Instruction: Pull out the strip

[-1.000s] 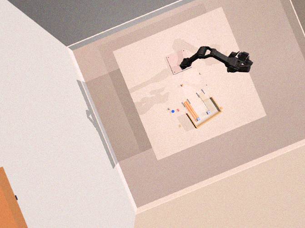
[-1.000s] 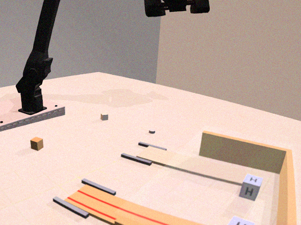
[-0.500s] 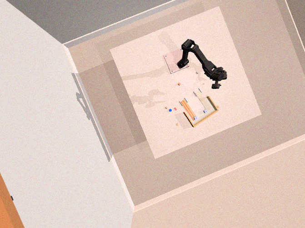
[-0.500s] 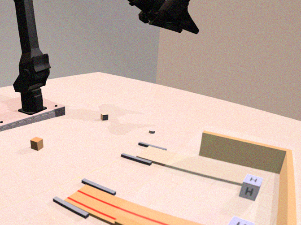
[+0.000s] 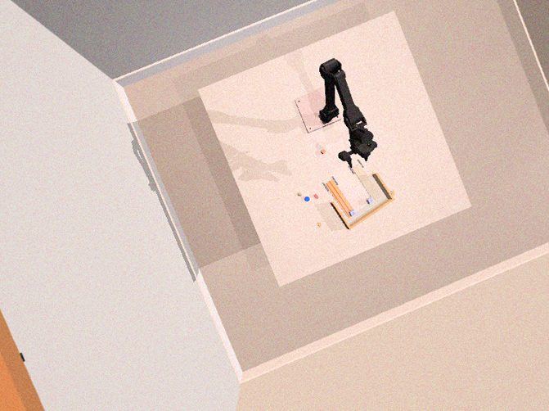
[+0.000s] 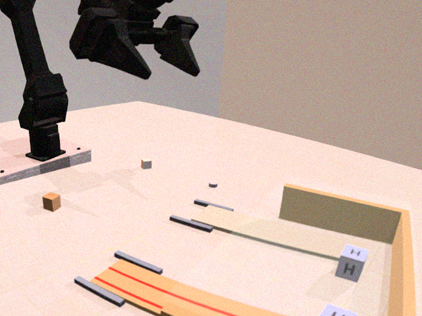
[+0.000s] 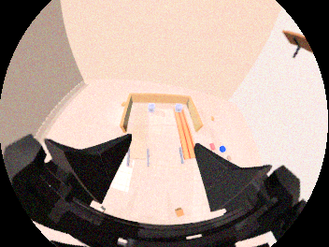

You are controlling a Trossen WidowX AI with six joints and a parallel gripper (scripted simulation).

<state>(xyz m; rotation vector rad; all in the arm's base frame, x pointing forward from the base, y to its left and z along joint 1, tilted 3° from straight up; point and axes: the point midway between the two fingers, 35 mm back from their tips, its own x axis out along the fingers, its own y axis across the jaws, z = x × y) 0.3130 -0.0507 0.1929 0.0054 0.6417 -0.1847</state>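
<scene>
The brown cube is 17 cm behind my gripper tip, 6 cm to the right of it and 19 cm below it. The rest, counted from my gripper tip: pink piece 3 cm ahead, 24 cm to the right, 19 cm below; blue piece 1 cm ahead, 30 cm to the right, 19 cm below.
</scene>
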